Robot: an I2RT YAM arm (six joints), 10 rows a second.
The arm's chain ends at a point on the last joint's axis. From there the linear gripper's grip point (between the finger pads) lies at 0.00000 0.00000 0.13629 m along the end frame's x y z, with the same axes.
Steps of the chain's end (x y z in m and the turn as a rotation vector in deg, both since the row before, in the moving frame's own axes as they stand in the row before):
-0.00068, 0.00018, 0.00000, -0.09, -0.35, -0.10
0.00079, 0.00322, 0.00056, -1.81, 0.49, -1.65
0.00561, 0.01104, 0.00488, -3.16, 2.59, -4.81
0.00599, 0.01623, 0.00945, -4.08, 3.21, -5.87
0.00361, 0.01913, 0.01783, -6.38, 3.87, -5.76
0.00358, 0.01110, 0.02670, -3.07, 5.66, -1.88
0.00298, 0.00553, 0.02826, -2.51, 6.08, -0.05
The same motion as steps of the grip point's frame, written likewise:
-0.00151, 0.00039, 0.00000, -0.09, -0.35, -0.10
0.00202, 0.00751, 0.00049, -1.81, 0.49, -1.65
0.01207, 0.01828, 0.00453, -3.16, 2.59, -4.81
0.01410, 0.02551, 0.00889, -4.08, 3.21, -5.87
0.01354, 0.03378, 0.01668, -6.38, 3.87, -5.76
0.01713, 0.01817, 0.02584, -3.07, 5.66, -1.88
0.01741, 0.01148, 0.02736, -2.51, 6.08, -0.05

